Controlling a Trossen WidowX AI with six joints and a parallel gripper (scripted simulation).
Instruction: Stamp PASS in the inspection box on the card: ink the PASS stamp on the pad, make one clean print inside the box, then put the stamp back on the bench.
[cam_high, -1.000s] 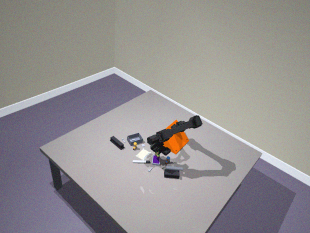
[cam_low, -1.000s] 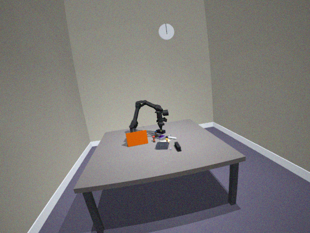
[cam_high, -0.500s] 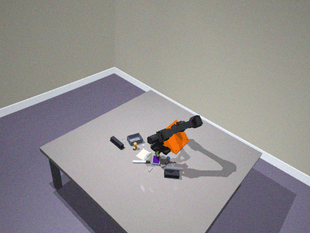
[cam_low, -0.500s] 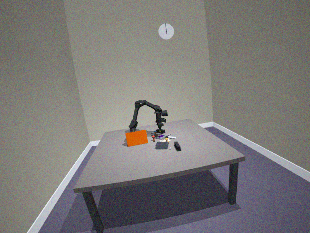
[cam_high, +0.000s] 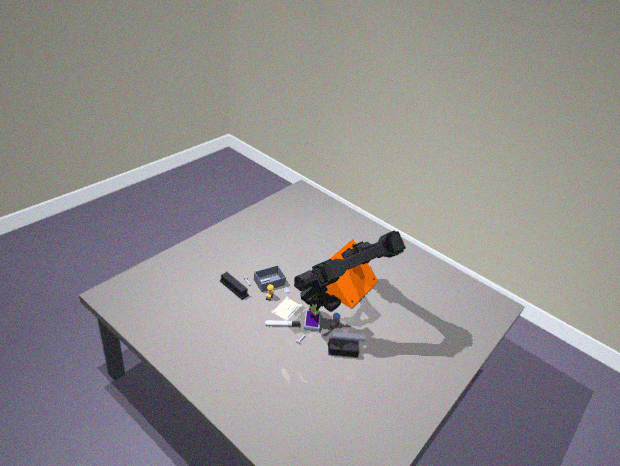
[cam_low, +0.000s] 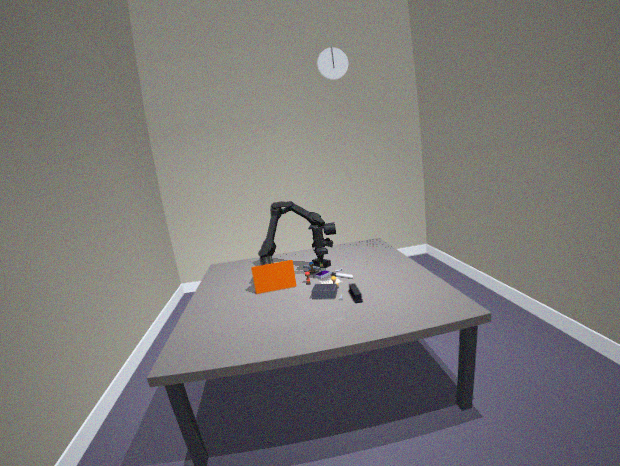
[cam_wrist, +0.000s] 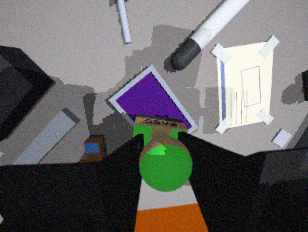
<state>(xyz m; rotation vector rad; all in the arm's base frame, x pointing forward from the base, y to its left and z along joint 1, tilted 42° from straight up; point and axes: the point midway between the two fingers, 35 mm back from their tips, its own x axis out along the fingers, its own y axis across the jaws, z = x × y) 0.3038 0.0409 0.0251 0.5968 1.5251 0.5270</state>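
The purple ink pad lies 70 mm below my gripper tip. The rest, counted from my gripper tip: blue-knobbed stamp: 80 mm to the left, 60 mm below, 50 mm behind; then green-knobbed PASS stamp: right at my gripper tip; then white marker: 80 mm ahead, 70 mm below, 60 mm to the right.
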